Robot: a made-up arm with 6 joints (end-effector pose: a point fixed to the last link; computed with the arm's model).
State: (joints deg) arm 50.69 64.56 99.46 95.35 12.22 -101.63
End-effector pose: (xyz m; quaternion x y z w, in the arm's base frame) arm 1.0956 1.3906 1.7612 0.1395 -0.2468 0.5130 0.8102
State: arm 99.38 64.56 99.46 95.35 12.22 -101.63
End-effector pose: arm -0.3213 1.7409 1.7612 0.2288 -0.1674 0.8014 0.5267
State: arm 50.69 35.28 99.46 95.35 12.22 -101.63
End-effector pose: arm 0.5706 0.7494 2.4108 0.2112 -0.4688 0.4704 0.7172
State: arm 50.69 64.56 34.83 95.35 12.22 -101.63
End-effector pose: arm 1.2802 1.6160 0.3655 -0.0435 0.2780 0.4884 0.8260
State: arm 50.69 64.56 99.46 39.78 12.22 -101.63
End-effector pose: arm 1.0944 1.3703 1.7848 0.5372 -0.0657 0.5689 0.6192
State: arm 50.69 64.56 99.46 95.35 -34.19 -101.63
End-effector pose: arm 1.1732 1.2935 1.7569 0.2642 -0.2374 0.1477 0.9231
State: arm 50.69 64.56 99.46 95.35 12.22 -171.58
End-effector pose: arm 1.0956 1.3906 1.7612 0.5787 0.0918 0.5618 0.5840
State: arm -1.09 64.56 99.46 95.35 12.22 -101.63
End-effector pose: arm 1.7703 -0.0004 1.7612 0.0177 -0.2829 0.1077 0.9529
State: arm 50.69 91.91 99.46 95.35 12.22 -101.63
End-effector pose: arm 1.3453 1.6955 0.8585 0.0641 -0.0246 0.5227 0.8498
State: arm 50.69 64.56 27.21 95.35 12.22 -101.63
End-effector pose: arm 1.2339 1.5595 0.2041 -0.0654 0.3373 0.4748 0.8103
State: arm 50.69 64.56 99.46 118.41 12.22 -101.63
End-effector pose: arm 1.1032 1.3938 1.7507 -0.0408 -0.3073 0.4533 0.8357
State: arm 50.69 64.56 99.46 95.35 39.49 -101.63
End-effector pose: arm 1.0294 1.4150 1.7375 0.0542 -0.2335 0.6922 0.6807
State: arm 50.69 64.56 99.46 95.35 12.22 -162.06
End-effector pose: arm 1.0956 1.3906 1.7612 0.5283 0.0449 0.5675 0.6300
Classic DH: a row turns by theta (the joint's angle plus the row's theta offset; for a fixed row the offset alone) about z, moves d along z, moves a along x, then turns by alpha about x. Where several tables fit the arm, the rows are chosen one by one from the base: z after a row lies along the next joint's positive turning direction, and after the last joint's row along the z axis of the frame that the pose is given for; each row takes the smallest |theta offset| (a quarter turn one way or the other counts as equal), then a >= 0, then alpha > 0; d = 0 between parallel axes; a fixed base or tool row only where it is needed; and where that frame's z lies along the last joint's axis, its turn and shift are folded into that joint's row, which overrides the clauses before.
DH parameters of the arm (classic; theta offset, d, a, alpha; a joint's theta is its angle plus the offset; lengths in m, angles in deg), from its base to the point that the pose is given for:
joint 1: 0 0.4999 0.1122 -90
joint 2: -90 0 0.7755 180
joint 3: 0 0 0.2165 -90
joint 4: 0 -1.1621 0 90
joint 5: 0 0 0 -90
joint 6: 90 -0.1578 0 90
tool (fixed): -90 0 0 0

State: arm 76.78 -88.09 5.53 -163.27 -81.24 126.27
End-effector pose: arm -0.2959 -1.0634 1.6864 -0.4665 0.7643 -0.4043 0.1864
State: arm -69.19 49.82 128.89 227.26 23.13 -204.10
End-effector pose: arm 0.2350 -0.7465 2.3168 -0.3391 -0.3557 -0.6564 0.5724
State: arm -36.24 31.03 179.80 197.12 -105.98 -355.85
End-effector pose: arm -0.4833 0.4096 1.4353 -0.6006 0.1095 0.7082 0.3546
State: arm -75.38 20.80 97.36 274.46 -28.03 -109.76
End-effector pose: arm 0.1940 -0.4507 2.5396 0.7848 -0.2703 0.4121 0.3757
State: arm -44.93 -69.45 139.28 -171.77 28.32 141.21
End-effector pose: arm -1.2015 1.1834 0.0219 -0.3387 -0.9007 0.2568 0.0902
